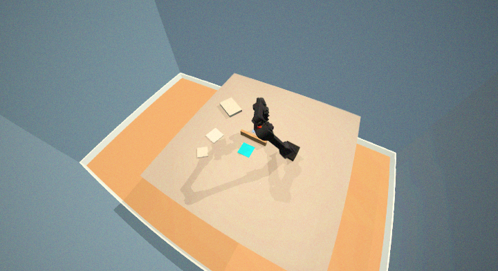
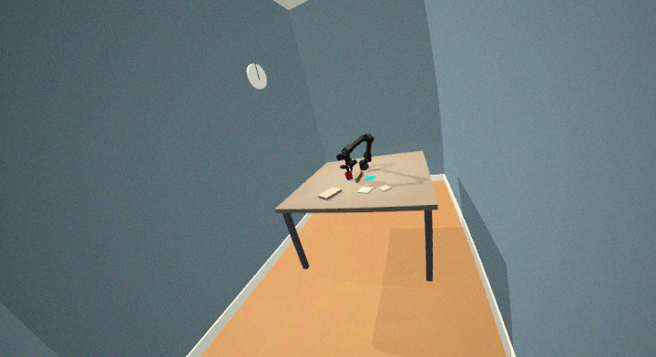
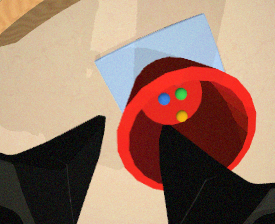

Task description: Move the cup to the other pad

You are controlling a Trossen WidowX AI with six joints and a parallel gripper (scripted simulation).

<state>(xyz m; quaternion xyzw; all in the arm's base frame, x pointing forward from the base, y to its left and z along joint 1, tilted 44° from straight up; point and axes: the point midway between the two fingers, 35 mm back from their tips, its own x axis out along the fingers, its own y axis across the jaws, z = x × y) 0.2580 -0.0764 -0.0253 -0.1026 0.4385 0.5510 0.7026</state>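
The cup is 3 cm ahead of my gripper tip, 1 cm to the right of it and 2 cm below it. From my gripper tip the other things lie so: light blue pad: 3 cm ahead, 1 cm to the right, 7 cm below; cyan pad: 2 cm ahead, 20 cm to the left, 7 cm below; wooden bar: 3 cm ahead, 10 cm to the left, 5 cm below.
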